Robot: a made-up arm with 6 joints. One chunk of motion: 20 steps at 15 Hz.
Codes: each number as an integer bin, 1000 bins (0 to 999) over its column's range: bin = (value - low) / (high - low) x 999, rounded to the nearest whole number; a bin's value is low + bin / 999 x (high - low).
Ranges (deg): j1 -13..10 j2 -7..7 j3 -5..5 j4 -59..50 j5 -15..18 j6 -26..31
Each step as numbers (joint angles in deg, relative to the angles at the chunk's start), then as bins.
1 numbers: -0.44 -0.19 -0.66 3.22 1.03 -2.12
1 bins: 546 486 434 570 485 419
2 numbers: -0.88 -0.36 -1.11 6.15 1.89 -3.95
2 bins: 526 474 389 597 511 386
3 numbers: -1.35 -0.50 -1.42 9.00 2.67 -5.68
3 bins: 506 464 358 623 535 356
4 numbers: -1.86 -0.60 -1.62 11.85 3.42 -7.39
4 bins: 484 457 338 649 558 326
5 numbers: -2.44 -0.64 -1.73 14.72 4.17 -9.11
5 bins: 459 454 327 676 580 296
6 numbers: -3.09 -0.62 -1.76 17.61 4.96 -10.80
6 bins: 430 455 324 702 604 266
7 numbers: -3.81 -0.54 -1.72 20.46 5.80 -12.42
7 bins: 399 461 328 728 630 238
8 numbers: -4.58 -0.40 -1.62 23.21 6.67 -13.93
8 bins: 366 471 338 753 656 212
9 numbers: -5.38 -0.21 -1.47 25.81 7.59 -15.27
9 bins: 331 485 353 777 684 188
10 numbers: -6.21 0.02 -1.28 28.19 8.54 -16.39
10 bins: 295 501 372 799 713 168
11 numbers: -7.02 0.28 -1.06 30.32 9.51 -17.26
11 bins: 260 519 394 819 742 153
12 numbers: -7.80 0.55 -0.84 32.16 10.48 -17.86
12 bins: 226 539 416 835 771 143
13 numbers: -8.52 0.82 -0.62 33.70 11.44 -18.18
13 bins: 195 558 438 850 800 137
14 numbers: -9.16 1.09 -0.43 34.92 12.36 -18.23
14 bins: 167 577 457 861 828 136
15 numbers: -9.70 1.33 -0.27 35.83 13.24 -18.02
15 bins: 143 594 473 869 855 140
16 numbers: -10.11 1.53 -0.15 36.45 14.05 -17.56
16 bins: 126 609 485 875 879 148
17 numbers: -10.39 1.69 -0.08 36.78 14.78 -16.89
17 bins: 113 620 492 878 902 160
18 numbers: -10.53 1.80 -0.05 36.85 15.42 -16.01
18 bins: 107 628 495 878 921 175
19 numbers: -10.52 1.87 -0.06 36.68 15.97 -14.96
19 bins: 108 633 494 877 938 193
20 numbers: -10.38 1.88 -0.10 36.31 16.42 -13.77
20 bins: 114 634 490 874 951 214
